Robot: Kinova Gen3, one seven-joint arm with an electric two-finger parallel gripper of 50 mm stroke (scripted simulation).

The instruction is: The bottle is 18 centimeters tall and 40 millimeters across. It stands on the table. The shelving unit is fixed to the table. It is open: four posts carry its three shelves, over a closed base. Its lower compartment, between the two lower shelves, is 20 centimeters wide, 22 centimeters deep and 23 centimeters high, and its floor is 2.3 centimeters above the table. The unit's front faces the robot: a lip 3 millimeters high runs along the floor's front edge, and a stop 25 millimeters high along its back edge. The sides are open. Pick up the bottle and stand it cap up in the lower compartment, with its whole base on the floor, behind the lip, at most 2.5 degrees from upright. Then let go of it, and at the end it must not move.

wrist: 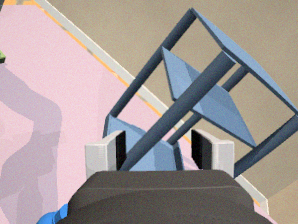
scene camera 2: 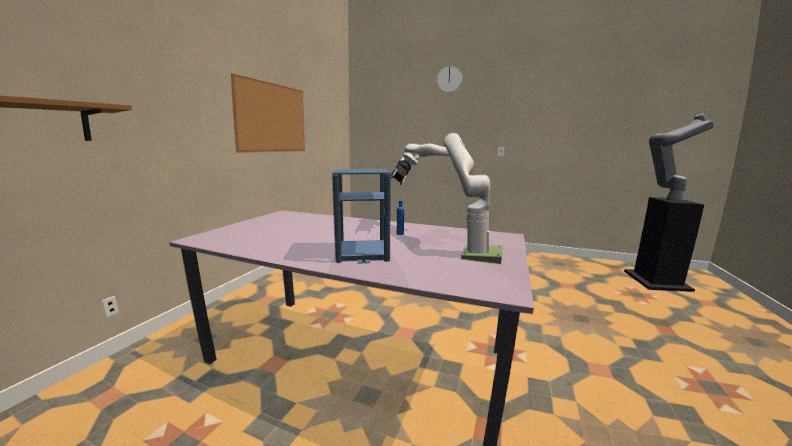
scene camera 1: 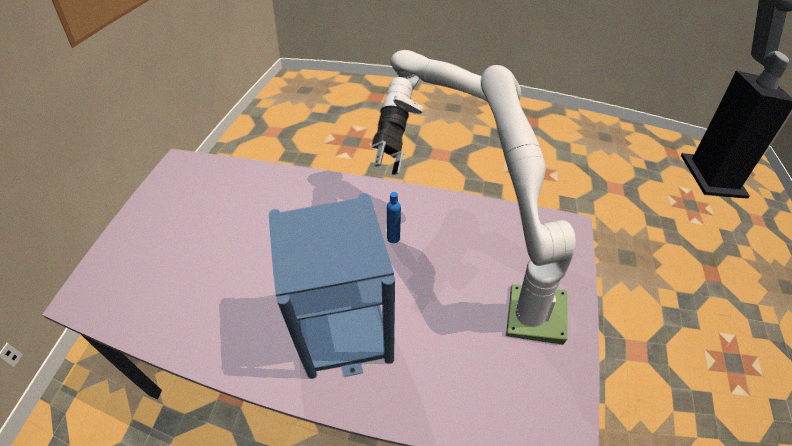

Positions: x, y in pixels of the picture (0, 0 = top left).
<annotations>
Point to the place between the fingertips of my gripper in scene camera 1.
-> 386, 169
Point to a shelving unit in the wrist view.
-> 200, 94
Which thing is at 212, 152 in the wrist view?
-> My gripper.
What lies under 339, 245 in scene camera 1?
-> A shelving unit.
</annotations>
